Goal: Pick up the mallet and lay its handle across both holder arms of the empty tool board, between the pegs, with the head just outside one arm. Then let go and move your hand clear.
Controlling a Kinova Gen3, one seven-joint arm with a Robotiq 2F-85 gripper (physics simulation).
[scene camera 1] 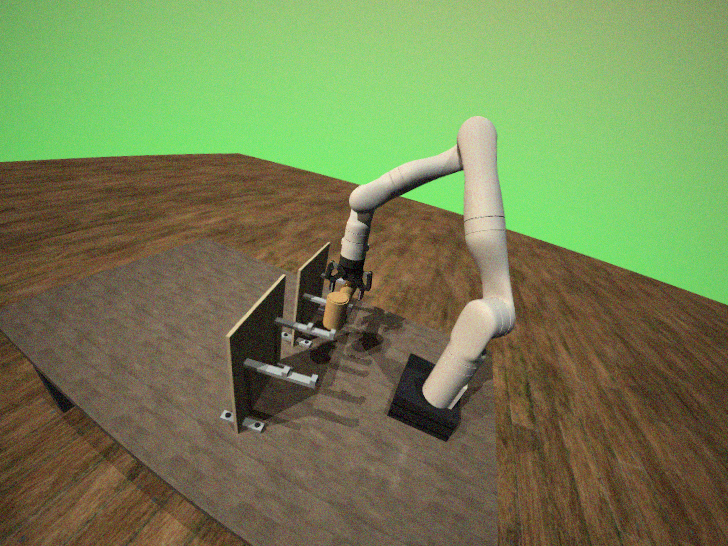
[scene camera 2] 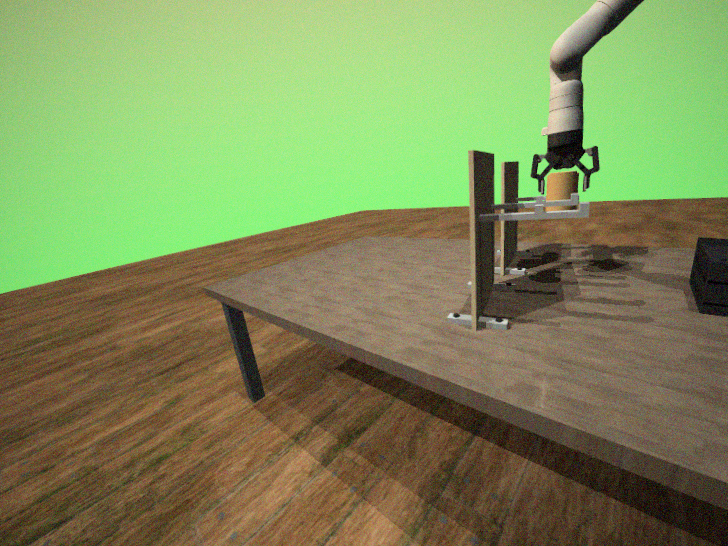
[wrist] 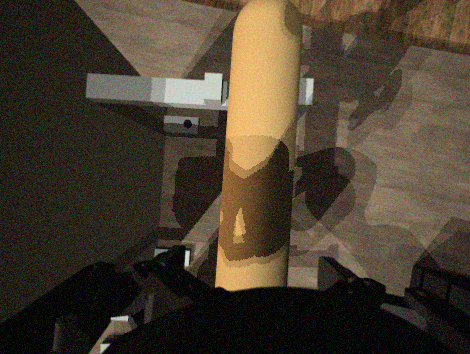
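Pixels of known places: gripper, fingertip midpoint: (wrist: 250,266); arm's base at its link origin: (scene camera 1: 437,393).
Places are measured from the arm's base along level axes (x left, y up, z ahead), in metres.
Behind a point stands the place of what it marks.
Observation:
The mallet's tan head (scene camera 1: 335,312) {x 0.011, y 0.137, z 0.342 m} (scene camera 2: 562,182) {x 0.012, y 0.148, z 0.348 m} is at the far tool board (scene camera 1: 311,282) {x -0.119, y 0.111, z 0.497 m} (scene camera 2: 510,205), on the near-board side of that board's nearer arm (scene camera 1: 315,299) {x -0.061, y 0.097, z 0.444 m}. Its handle (wrist: 262,90) {x -0.223, y 0.141, z 0.386 m} runs away from the head. In the wrist view it crosses over a grey holder arm (wrist: 182,91) {x -0.228, y 0.097, z 0.442 m}, with a raised peg to its left and the arm's end showing to its right. My gripper (scene camera 1: 346,292) {x -0.121, y 0.114, z 0.369 m} (scene camera 2: 563,189) {x -0.121, y 0.114, z 0.369 m} (wrist: 250,266) {x -0.121, y 0.114, z 0.369 m} is open, its fingers spread on either side of the handle, with gaps. The handle's contact with the arms is hidden.
The near tool board (scene camera 1: 258,346) {x 0.204, y 0.104, z 0.445 m} (scene camera 2: 482,235) {x 0.237, y 0.074, z 0.438 m} stands upright with two bare pegged arms (scene camera 1: 285,372) {x 0.250, y 0.129, z 0.337 m} (scene camera 1: 304,327) {x 0.094, y 0.117, z 0.388 m} reaching towards the robot's side. The black robot base (scene camera 1: 424,396) {x 0.031, y 0.003, z 0.035 m} (scene camera 2: 710,276) {x 0.068, y -0.022, z 0.105 m} is on the table. The far board's dark face (wrist: 75,175) {x -0.152, y 0.101, z 0.502 m} fills the wrist view's left side.

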